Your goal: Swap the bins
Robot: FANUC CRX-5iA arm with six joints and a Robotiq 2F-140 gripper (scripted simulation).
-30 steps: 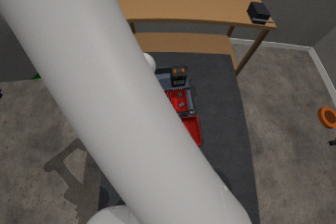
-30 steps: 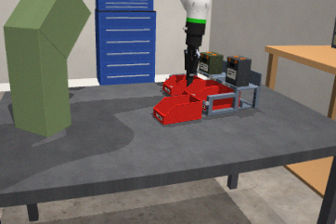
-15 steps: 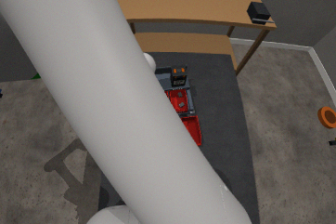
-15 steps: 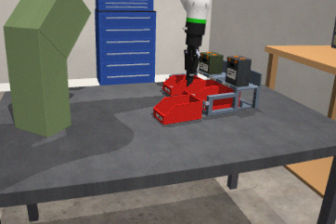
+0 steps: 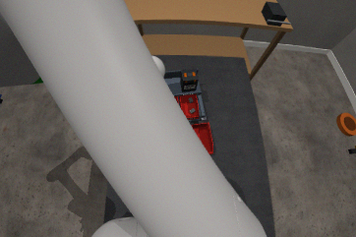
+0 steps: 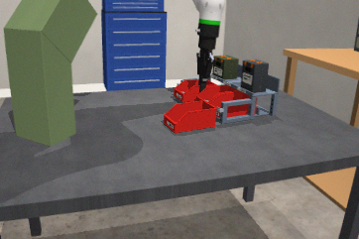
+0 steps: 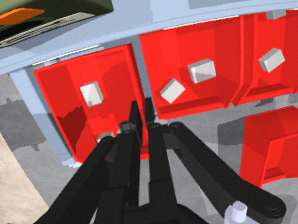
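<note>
Right now my hand is 10 mm short of the part, 70 mm to the right of it and 70 mm above it. Also, from my hand: grey shelf (90 mm ahead, 50 mm to the right, 20 mm below); then dark box (170 mm ahead, 160 mm to the right, 70 mm above).
</note>
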